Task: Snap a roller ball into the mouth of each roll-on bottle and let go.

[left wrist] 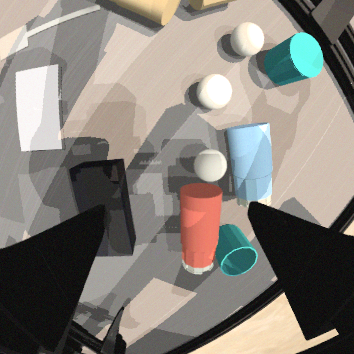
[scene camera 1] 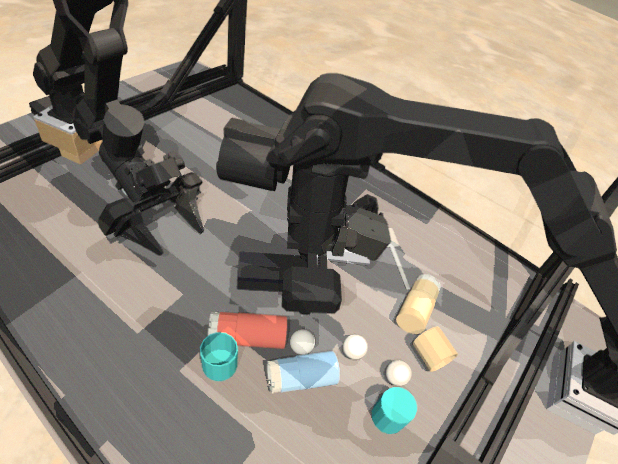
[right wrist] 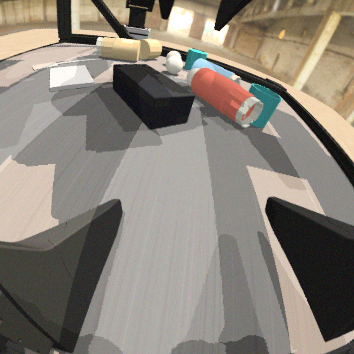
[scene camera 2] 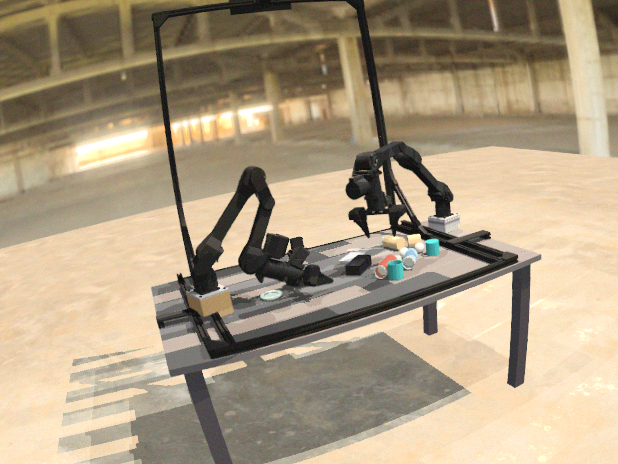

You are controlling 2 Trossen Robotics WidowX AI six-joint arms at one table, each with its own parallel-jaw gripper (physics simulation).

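Pixels of known places: left gripper, fingertip midpoint: (left wrist: 178,210) (right wrist: 192,24) (scene camera 2: 381,237); right gripper, fingertip midpoint: (left wrist: 98,291) (scene camera 1: 182,242) (right wrist: 194,205) (scene camera 2: 326,281); left arm's base, link origin: (scene camera 1: 602,381) (right wrist: 135,26) (scene camera 2: 443,215); right arm's base, link origin: (scene camera 1: 71,111) (scene camera 2: 206,289).
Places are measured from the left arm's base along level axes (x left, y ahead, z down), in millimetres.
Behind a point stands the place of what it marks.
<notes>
The red bottle (scene camera 1: 260,330) {y 472, x 185, z 15 mm} (left wrist: 200,220) {y 470, x 167, z 13 mm} (right wrist: 220,92) {y 509, x 169, z 27 mm} and the blue bottle (scene camera 1: 310,371) {y 385, x 200, z 15 mm} (left wrist: 251,150) {y 385, x 176, z 15 mm} lie on their sides, pale mouths to the left in scene camera 1. The yellow bottle (scene camera 1: 419,305) {y 292, x 20, z 12 mm} (scene camera 2: 394,243) {y 313, x 29, z 29 mm} lies with its mouth toward the back. One white ball (scene camera 1: 302,342) {y 416, x 164, z 25 mm} (left wrist: 210,165) {y 417, x 150, z 23 mm} rests by the red bottle's base; another ball (scene camera 1: 355,346) {y 349, x 129, z 24 mm} (left wrist: 214,91) {y 355, x 118, z 23 mm} and a third ball (scene camera 1: 399,373) {y 279, x 133, z 25 mm} (left wrist: 247,39) {y 289, x 123, z 26 mm} lie farther right. My left gripper (scene camera 2: 381,235) {y 445, x 122, z -42 mm} (left wrist: 178,210) {y 445, x 122, z -42 mm} is open above the bottles. My right gripper (scene camera 1: 182,243) {y 671, x 108, z 42 mm} (right wrist: 194,205) {y 671, x 108, z 42 mm} is open and empty, low over the table to the left.
A teal cup-like cap (scene camera 1: 219,357) {y 506, x 232, z 56 mm} stands open end up beside the red bottle. Another teal cap (scene camera 1: 395,410) {y 267, x 191, z 11 mm} and a yellow cap (scene camera 1: 435,349) {y 247, x 76, z 15 mm} are at the right. A black block (left wrist: 102,200) {y 498, x 69, z 23 mm} (right wrist: 152,95) {y 573, x 80, z 23 mm}, white slab (left wrist: 40,107) {y 445, x -45, z 52 mm} and pale dish (scene camera 2: 271,295) {y 832, x 41, z 53 mm} are also there.
</notes>
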